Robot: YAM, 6 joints.
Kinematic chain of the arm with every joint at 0, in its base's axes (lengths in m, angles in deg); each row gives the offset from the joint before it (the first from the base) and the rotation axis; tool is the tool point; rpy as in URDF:
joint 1: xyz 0 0 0.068 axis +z
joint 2: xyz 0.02 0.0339 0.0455 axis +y
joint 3: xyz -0.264 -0.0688 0 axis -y
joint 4: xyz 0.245 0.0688 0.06 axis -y
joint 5: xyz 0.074 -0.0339 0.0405 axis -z
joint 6: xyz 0.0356 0 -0.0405 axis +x
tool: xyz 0 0 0 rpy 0 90 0
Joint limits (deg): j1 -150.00..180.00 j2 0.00..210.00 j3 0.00..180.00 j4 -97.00..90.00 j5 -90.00..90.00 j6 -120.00..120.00
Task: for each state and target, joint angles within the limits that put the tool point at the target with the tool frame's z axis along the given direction. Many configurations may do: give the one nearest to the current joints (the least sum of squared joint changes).
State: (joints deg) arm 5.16 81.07 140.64 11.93 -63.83 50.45
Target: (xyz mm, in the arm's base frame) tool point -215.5 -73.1 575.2 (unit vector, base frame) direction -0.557 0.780 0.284
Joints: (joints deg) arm 27.27 30.39 102.11 44.14 -71.60 50.45
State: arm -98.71 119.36 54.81 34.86 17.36 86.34
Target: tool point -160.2 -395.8 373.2 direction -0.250 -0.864 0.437
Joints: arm -112.51 103.26 79.14 50.17 -5.73 86.34
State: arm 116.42 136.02 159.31 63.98 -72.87 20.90
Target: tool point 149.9 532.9 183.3 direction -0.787 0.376 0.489
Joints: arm 71.10 186.71 175.39 89.68 -60.05 20.90
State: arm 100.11 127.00 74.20 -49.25 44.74 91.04
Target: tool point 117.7 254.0 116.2 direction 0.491 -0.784 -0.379
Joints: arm 70.43 123.99 70.28 -92.87 46.51 91.04
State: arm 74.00 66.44 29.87 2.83 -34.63 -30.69
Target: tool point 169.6 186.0 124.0 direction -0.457 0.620 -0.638
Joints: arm 41.41 94.79 42.75 -31.93 -50.10 -30.69
